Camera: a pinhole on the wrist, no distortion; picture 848 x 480 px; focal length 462.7 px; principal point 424.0 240.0 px. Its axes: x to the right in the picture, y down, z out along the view. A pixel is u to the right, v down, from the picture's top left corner.
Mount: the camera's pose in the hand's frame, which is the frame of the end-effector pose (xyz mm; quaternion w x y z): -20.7 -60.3 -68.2 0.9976 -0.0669 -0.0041 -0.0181
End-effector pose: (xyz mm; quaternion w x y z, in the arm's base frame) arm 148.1 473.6 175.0 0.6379 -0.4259 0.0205 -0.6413
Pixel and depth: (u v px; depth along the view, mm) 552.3 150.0 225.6
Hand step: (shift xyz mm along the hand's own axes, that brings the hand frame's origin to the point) 38.9 -75.8 161.9
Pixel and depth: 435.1 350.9 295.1
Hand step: -12.7 48.9 214.9
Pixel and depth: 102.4 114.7 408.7
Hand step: -311.0 -105.2 348.6
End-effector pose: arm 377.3 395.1 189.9 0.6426 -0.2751 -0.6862 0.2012
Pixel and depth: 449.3 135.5 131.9
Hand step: -15.3 -72.4 66.6
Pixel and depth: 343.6 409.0 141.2
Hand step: -44.1 10.5 64.6
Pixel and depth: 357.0 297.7 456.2
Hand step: -87.3 59.4 375.6
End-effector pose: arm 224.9 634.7 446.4 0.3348 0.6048 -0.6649 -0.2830
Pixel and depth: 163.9 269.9 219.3
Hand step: -144.6 -12.6 145.9
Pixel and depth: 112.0 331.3 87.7
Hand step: -79.7 -29.3 15.8
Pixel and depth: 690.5 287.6 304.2
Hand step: 153.8 5.1 231.0
